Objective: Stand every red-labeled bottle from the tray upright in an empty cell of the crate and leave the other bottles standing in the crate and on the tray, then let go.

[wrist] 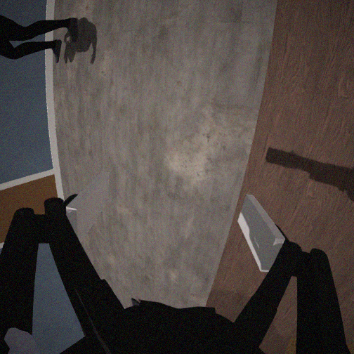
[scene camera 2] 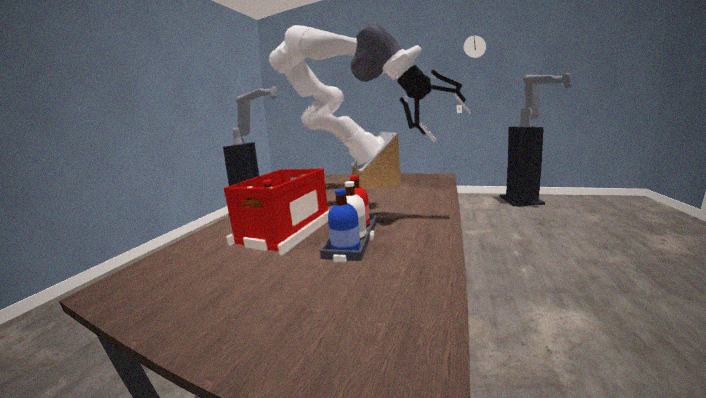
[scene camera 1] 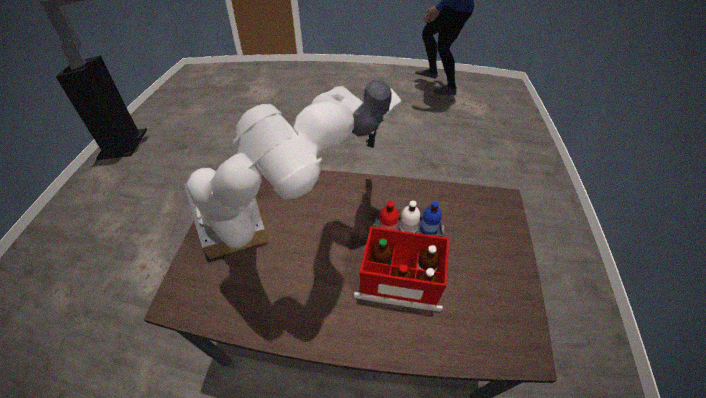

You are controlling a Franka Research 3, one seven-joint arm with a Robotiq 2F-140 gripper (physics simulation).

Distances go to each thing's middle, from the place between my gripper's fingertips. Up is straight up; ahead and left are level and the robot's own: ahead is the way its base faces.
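The blue bottle [scene camera 2: 343,218] is what I measure my hand from: my hand is a good way short of the bottle, a good way above it, and well to the left of it.
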